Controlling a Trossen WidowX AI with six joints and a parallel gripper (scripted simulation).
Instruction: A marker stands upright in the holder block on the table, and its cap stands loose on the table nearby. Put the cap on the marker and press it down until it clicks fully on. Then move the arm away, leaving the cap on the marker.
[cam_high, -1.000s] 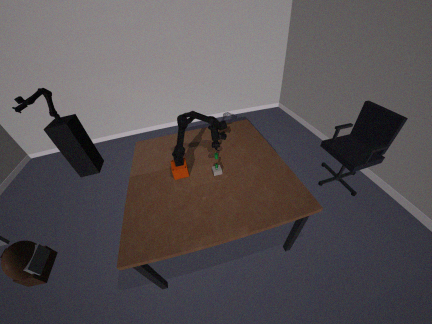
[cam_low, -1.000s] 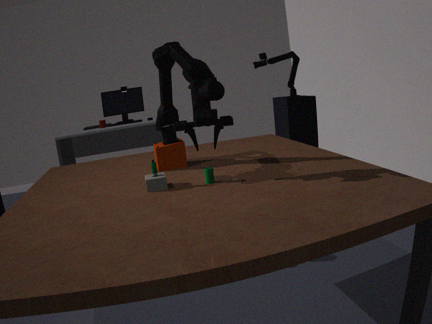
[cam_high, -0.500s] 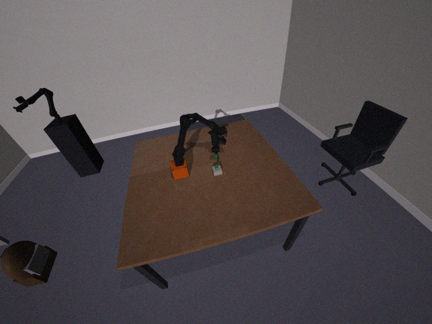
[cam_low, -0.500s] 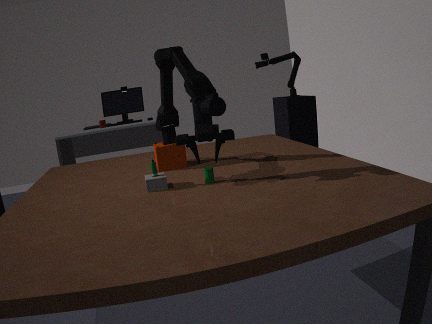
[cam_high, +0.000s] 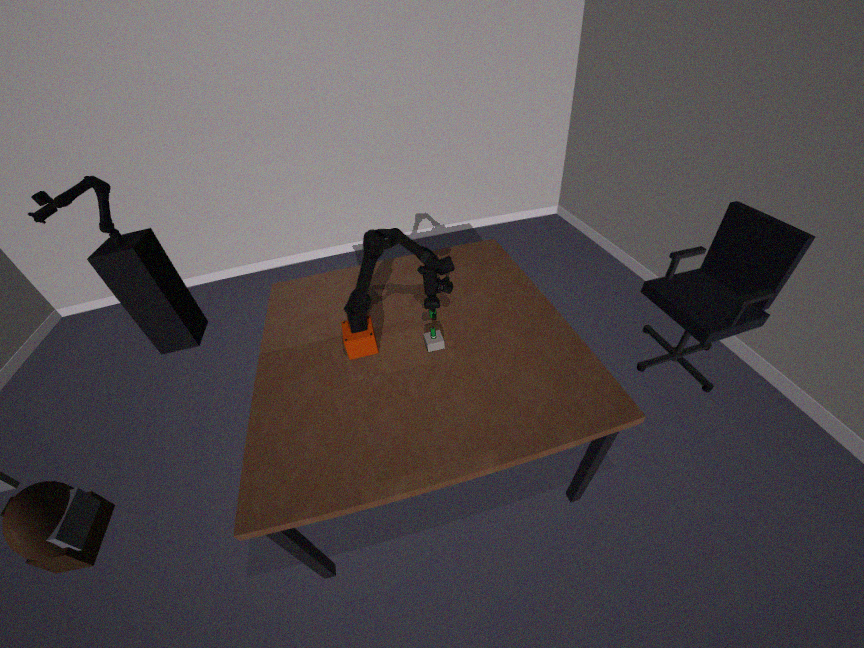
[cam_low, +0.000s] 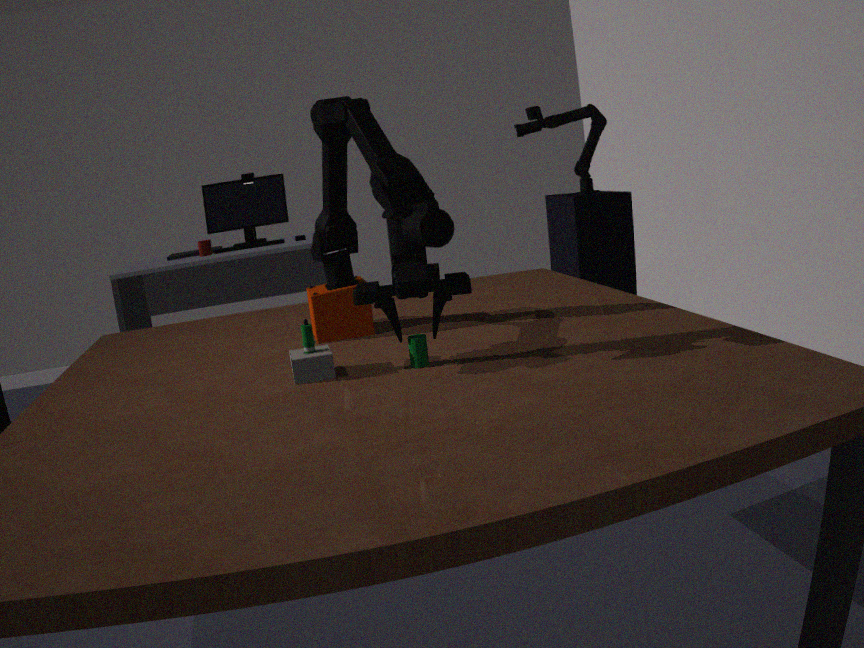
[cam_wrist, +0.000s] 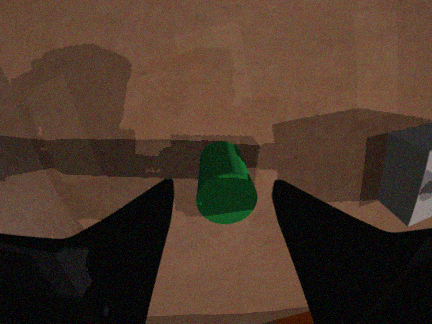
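My gripper tip is 2 cm above the green cap. From my gripper tip the other things lie so: grey holder block (5 cm behind, 17 cm to the right, 2 cm below).
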